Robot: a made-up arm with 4 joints. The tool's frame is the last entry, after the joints.
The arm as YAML. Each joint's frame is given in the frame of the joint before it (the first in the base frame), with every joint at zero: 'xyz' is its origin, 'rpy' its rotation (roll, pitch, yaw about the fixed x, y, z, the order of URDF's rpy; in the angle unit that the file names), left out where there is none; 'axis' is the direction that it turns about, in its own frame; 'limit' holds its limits. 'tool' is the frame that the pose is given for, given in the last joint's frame.
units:
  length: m
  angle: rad
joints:
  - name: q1
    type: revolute
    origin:
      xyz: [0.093, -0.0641, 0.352]
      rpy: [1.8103, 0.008, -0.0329]
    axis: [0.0, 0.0, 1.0]
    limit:
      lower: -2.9
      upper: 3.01
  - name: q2
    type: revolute
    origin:
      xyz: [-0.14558, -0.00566, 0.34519]
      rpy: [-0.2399, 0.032, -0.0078]
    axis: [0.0, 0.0, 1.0]
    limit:
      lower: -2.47
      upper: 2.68
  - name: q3
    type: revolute
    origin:
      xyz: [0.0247, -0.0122, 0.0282]
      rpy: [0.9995, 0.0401, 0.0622]
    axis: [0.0, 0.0, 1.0]
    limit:
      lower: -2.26
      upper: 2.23
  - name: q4
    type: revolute
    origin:
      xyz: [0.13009, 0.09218, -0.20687]
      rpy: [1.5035, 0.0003, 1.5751]
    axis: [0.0, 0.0, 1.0]
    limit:
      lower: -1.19
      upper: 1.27
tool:
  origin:
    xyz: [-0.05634, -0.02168, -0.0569]
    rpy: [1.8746, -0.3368, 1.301]
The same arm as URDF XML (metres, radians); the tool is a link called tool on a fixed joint. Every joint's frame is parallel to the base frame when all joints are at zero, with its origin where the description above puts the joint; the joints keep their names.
<robot name="arm">
  <joint name="tool_fixed" type="fixed">
    <parent link="link4"/>
    <child link="tool"/>
    <origin xyz="-0.0569 0.0591 -0.0123" rpy="0.5905 0.6794 -1.132"/>
  </joint>
  <joint name="q4" type="revolute">
    <parent link="link3"/>
    <child link="link4"/>
    <origin xyz="0.1163 0.0395 0.2305"/>
    <axis xyz="1 0.0001 0"/>
    <limit lower="-1.19" upper="1.27"/>
  </joint>
  <joint name="q3" type="revolute">
    <parent link="link2"/>
    <child link="link3"/>
    <origin xyz="0.0246 -0.0282 -0.0124"/>
    <axis xyz="0.067299 -0.54029 -0.838784"/>
    <limit lower="-2.26" upper="2.23"/>
  </joint>
  <joint name="q2" type="revolute">
    <parent link="link1"/>
    <child link="link2"/>
    <origin xyz="-0.1572 -0.329 -0.0862"/>
    <axis xyz="0 -1 0"/>
    <limit lower="-2.47" upper="2.68"/>
  </joint>
  <joint name="q1" type="revolute">
    <parent link="base"/>
    <child link="link1"/>
    <origin xyz="0.093 -0.0641 0.352"/>
    <axis xyz="-0.033899 -0.970871 -0.237193"/>
    <limit lower="-2.9" upper="3.01"/>
  </joint>
  <link name="base"/>
  <link name="link1"/>
  <link name="link2"/>
  <link name="link3"/>
  <link name="link4"/>
  <link name="tool"/>
</robot>

